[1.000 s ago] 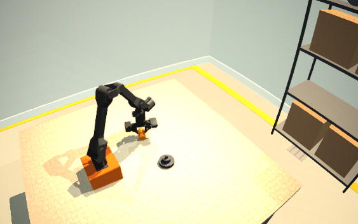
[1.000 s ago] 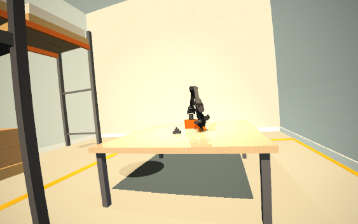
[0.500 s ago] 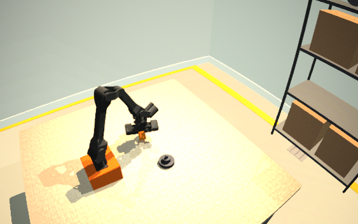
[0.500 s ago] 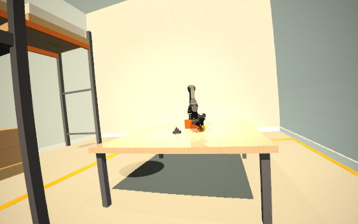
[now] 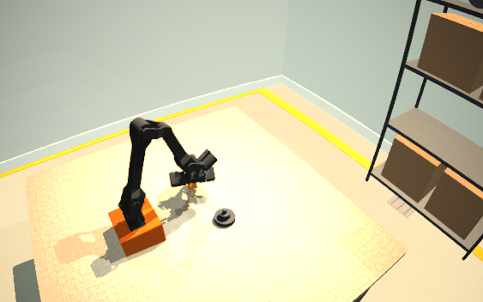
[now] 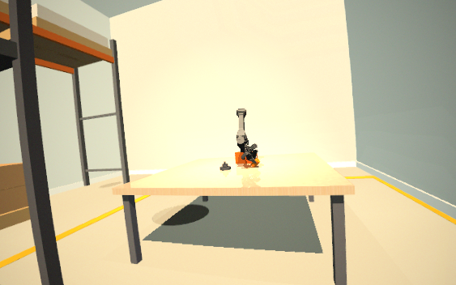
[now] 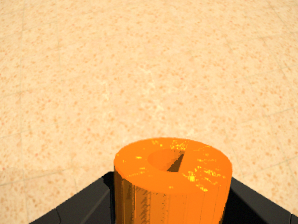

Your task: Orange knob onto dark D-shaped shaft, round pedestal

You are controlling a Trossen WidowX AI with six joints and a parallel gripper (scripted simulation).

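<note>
My gripper tip is 20 mm to the left of the orange knob. Round my gripper tip: pedestal (250 mm to the right, 30 mm ahead, 10 mm below).
</note>
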